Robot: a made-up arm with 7 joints.
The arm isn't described. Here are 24 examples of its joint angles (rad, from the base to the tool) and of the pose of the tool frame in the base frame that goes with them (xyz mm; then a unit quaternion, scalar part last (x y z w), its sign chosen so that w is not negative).
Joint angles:
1: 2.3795 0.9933 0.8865 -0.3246 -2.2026 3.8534 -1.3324
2: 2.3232 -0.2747 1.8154 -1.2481 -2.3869 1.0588 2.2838
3: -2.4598 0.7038 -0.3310 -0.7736 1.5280 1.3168 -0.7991
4: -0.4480 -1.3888 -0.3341 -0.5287 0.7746 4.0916 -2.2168
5: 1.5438 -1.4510 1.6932 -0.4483 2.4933 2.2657 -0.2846
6: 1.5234 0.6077 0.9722 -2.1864 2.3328 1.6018 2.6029
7: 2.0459 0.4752 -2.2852 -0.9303 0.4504 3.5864 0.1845
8: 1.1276 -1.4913 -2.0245 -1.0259 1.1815 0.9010 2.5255
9: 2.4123 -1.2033 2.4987 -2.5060 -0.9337 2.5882 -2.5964
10: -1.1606 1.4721 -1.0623 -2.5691 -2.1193 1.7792 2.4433
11: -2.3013 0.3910 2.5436 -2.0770 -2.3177 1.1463 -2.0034
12: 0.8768 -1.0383 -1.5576 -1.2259 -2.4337 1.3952 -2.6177
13: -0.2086 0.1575 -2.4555 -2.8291 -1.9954 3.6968 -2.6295
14: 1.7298 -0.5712 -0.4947 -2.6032 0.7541 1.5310 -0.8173
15: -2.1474 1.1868 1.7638 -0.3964 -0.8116 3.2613 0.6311
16: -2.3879 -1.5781 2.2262 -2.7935 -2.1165 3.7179 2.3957
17: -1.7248 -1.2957 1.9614 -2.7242 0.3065 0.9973 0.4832
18: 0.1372 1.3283 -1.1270 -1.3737 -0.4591 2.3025 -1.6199
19: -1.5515 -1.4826 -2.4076 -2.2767 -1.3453 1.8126 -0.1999
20: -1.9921 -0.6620 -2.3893 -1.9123 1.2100 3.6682 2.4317
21: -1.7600 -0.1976 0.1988 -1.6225 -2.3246 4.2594 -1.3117
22: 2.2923 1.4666 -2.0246 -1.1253 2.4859 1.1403 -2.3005
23: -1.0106 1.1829 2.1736 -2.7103 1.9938 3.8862 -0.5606
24: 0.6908 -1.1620 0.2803 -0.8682 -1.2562 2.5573 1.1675
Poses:
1: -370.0 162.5 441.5 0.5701 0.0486 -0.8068 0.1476
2: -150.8 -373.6 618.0 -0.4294 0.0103 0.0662 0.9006
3: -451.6 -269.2 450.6 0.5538 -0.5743 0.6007 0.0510
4: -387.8 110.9 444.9 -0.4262 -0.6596 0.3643 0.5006
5: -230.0 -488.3 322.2 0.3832 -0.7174 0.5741 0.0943
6: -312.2 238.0 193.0 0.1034 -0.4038 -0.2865 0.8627
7: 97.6 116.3 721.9 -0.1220 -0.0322 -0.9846 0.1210
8: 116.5 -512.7 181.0 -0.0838 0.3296 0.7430 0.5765
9: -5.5 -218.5 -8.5 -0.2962 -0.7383 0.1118 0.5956
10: -249.7 -92.9 97.0 0.4575 -0.2321 -0.5039 0.6949
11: 355.7 23.8 502.6 0.2896 0.3934 -0.7400 0.4623
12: 80.0 -497.4 453.5 -0.6141 -0.4871 0.6050 0.1399
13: -141.4 -138.0 298.5 0.4963 0.8406 -0.1774 0.1254
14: 103.6 268.5 378.8 -0.4568 -0.7070 0.3704 0.3927
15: -155.3 -397.3 504.8 -0.0324 -0.5047 0.8488 0.1541
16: 98.6 -75.2 103.7 0.7932 -0.2415 -0.4067 0.3835
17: 210.5 -66.2 146.1 0.3579 -0.5357 -0.5873 0.4900
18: 442.9 -274.6 174.3 0.5375 0.5414 -0.5981 0.2454
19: -268.2 68.8 -3.8 -0.3227 0.8608 -0.2559 0.2989
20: -22.9 394.4 258.7 -0.4013 0.8259 0.3443 0.1958
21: 35.1 -237.0 549.1 0.1676 0.8706 -0.2183 0.4078
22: -24.3 516.4 442.2 0.3155 -0.8794 -0.2002 0.2949
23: 176.2 100.6 353.8 -0.8804 0.3073 0.0958 0.3482
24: -330.2 -104.8 670.8 -0.0273 0.1489 -0.9097 0.3868
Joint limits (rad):
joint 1: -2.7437..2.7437
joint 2: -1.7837..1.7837
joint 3: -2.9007..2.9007
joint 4: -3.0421..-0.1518
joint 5: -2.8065..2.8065
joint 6: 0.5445..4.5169
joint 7: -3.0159..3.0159
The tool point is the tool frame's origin. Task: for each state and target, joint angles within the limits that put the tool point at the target. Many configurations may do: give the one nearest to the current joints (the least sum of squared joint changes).
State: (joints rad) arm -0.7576 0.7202 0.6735 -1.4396 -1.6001 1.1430 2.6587
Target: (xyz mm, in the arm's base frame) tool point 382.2 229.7 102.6
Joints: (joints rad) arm -0.2077 1.0875 0.8641 -1.7370 -1.5820 1.2016 2.6587
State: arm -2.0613 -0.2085 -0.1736 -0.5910 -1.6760 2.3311 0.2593
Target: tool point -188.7 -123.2 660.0
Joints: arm -2.2048 -0.4549 -0.3809 -1.4850 -1.9749 2.8438 0.2593
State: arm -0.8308 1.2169 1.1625 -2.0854 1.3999 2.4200 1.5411
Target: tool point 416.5 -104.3 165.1
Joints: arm -1.1401 1.0164 1.1176 -1.9078 1.3777 2.4723 1.5411
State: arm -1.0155 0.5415 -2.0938 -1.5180 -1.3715 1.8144 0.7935
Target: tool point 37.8 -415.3 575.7
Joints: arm -0.3616 0.9146 -1.9788 -1.3674 -1.3766 1.9025 0.7935
